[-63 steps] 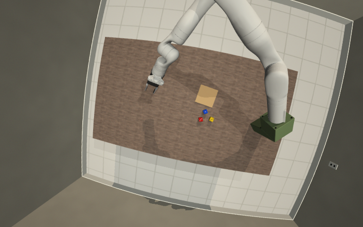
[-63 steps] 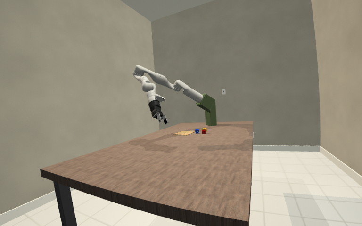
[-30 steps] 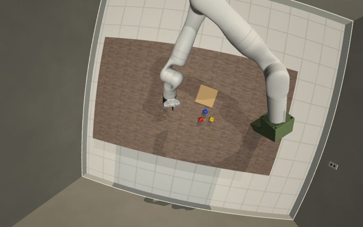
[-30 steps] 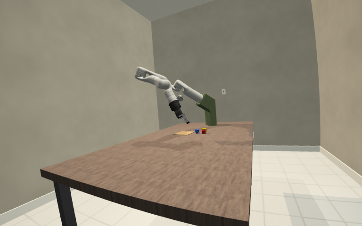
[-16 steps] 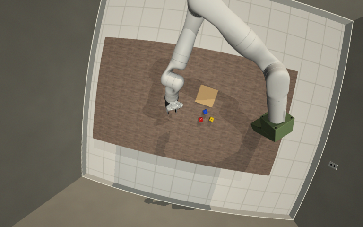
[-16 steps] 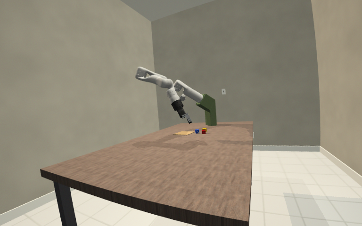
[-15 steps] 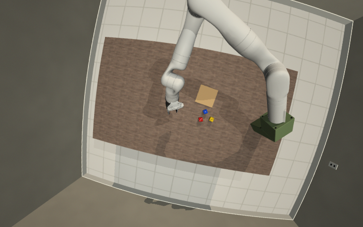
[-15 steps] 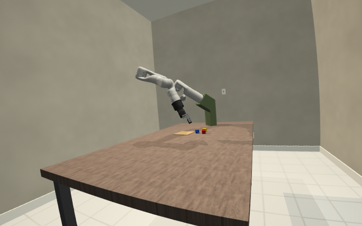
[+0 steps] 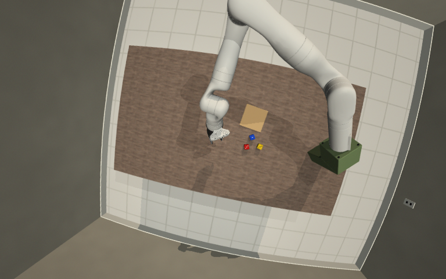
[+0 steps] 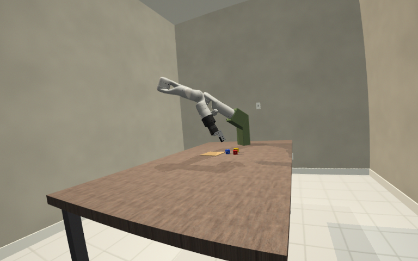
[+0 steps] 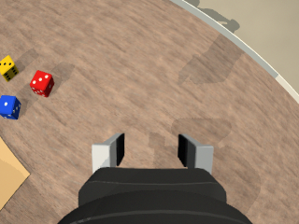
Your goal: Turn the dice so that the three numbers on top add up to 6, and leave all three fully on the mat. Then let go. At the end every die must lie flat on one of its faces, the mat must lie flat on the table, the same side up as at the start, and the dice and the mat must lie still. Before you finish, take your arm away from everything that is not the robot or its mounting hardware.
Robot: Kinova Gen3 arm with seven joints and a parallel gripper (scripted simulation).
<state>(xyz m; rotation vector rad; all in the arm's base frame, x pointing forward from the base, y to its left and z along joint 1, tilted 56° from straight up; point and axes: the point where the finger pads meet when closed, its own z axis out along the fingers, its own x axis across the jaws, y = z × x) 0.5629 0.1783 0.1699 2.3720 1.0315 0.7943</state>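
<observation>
Now: hand 210 mm past the blue die and 120 mm above it. From my hand the other things lie so: yellow die: 260 mm behind, 50 mm to the left, 120 mm below; tan mat: 220 mm behind, 120 mm to the right, 140 mm below; red die: 180 mm behind, 60 mm to the left, 120 mm below.
</observation>
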